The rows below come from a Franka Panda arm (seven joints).
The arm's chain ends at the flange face. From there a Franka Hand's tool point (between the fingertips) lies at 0.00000 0.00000 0.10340 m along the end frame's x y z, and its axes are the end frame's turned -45 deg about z.
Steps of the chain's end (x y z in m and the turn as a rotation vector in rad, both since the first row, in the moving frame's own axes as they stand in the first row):
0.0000 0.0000 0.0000 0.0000 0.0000 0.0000
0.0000 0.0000 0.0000 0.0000 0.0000 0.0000
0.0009 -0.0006 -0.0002 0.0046 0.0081 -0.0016
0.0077 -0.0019 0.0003 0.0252 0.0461 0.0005
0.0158 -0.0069 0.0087 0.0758 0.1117 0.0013
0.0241 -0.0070 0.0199 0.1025 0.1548 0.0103
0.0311 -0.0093 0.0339 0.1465 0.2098 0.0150
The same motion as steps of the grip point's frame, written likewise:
0.0000 0.0000 0.0000 0.0000 0.0000 0.0000
0.0000 0.0000 0.0000 0.0000 0.0000 0.0000
0.0020 0.0005 -0.0002 -0.0025 0.0090 -0.0016
0.0120 0.0056 0.0002 -0.0148 0.0504 0.0005
0.0297 0.0089 0.0078 -0.0254 0.1326 0.0013
0.0407 0.0160 0.0181 -0.0370 0.1819 0.0103
0.0543 0.0202 0.0305 -0.0448 0.2519 0.0150

